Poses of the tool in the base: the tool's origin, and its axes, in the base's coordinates. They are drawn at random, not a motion.
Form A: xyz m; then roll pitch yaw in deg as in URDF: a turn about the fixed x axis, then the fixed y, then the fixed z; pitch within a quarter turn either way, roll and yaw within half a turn.
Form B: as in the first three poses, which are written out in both.
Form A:
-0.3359 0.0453 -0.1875 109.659 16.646 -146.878
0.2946 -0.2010 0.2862 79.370 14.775 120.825
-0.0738 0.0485 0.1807 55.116 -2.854 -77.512
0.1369 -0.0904 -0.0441 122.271 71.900 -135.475
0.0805 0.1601 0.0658 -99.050 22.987 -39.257
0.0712 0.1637 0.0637 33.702 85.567 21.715
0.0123 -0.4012 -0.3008 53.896 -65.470 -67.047
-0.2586 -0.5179 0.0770 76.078 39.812 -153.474
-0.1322 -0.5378 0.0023 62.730 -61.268 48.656
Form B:
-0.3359 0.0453 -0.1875 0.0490 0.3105 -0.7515 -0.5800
0.2946 -0.2010 0.2862 0.4482 0.2266 0.5995 0.6231
-0.0738 0.0485 0.1807 0.6983 0.3468 -0.3067 -0.5458
0.1369 -0.0904 -0.0441 0.3278 -0.5309 0.5487 0.5564
0.0805 0.1601 0.0658 0.6501 -0.6587 0.3722 -0.0709
0.0712 0.1637 0.0637 0.7269 0.0865 0.6785 -0.0611
0.0123 -0.4012 -0.3008 0.7605 0.0516 -0.6124 -0.2098
-0.2586 -0.5179 0.0770 0.0343 -0.3939 0.5024 0.7689
-0.1322 -0.5378 0.0023 0.5602 0.5873 -0.2120 0.5443

